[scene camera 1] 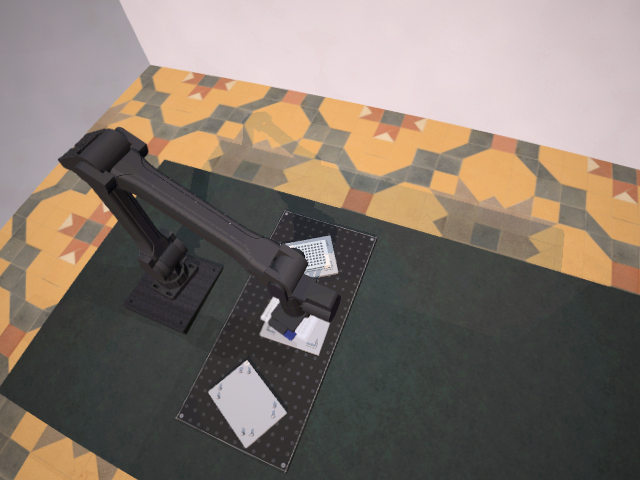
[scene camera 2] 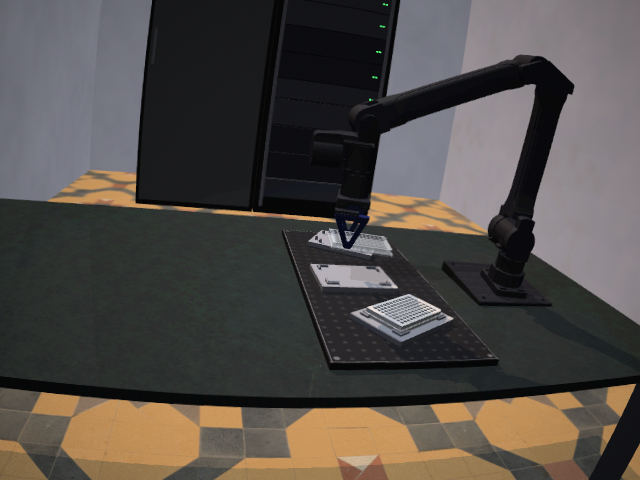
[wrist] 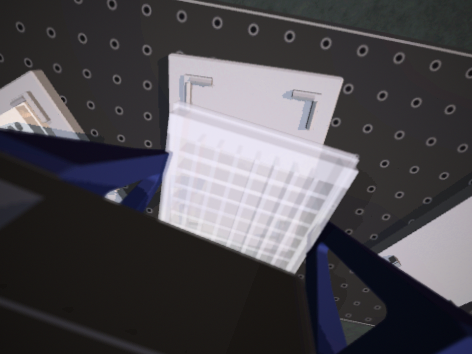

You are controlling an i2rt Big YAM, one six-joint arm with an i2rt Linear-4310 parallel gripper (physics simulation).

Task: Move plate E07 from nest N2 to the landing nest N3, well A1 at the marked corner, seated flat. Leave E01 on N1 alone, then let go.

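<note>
Plate E07 (scene camera 1: 310,326) (scene camera 2: 374,241) (wrist: 250,190), clear with a well grid, is held raised, roughly level. My gripper (scene camera 2: 348,244) (wrist: 244,195) is shut on it, a blue finger at each side; the arm mostly hides the fingers in scene camera 1. In the wrist view the plate partly covers nest N2 (scene camera 1: 299,345) (scene camera 2: 356,279) (wrist: 250,95), whose corner brackets show below it. Landing nest N3 (scene camera 1: 247,403) (scene camera 2: 319,241) (wrist: 442,255) is bare on top in scene camera 1. The plate's A1 mark is not readable.
White plate E01 (scene camera 1: 313,253) (scene camera 2: 405,311) sits on nest N1 (scene camera 1: 333,269) (scene camera 2: 379,329) (wrist: 37,85), at the opposite end of the perforated black board (scene camera 1: 206,413) (scene camera 2: 413,353) (wrist: 90,30) from N3. The arm's base plate (scene camera 1: 196,310) (scene camera 2: 460,284) stands beside the board.
</note>
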